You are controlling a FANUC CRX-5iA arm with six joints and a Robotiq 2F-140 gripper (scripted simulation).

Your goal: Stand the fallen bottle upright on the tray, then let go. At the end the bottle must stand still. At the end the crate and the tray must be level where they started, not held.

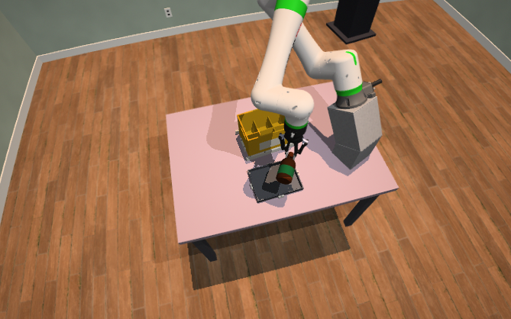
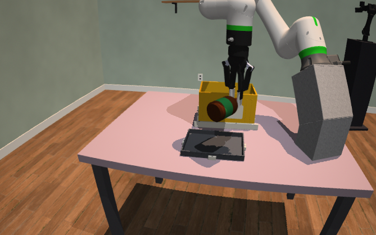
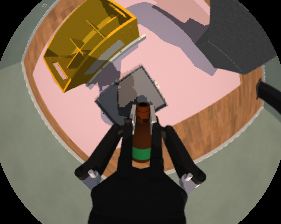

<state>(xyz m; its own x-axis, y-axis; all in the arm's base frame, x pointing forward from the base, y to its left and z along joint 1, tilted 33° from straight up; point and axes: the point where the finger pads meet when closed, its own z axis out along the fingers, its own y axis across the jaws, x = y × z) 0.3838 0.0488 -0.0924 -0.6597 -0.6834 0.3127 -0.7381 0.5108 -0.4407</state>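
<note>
Now: hand 40 mm to the right of the bottle, 40 mm short of it and 20 mm above it. Round my hand: yellow crate 270 mm to the right, 140 mm below; then tray 210 mm below, 70 mm ahead.
</note>
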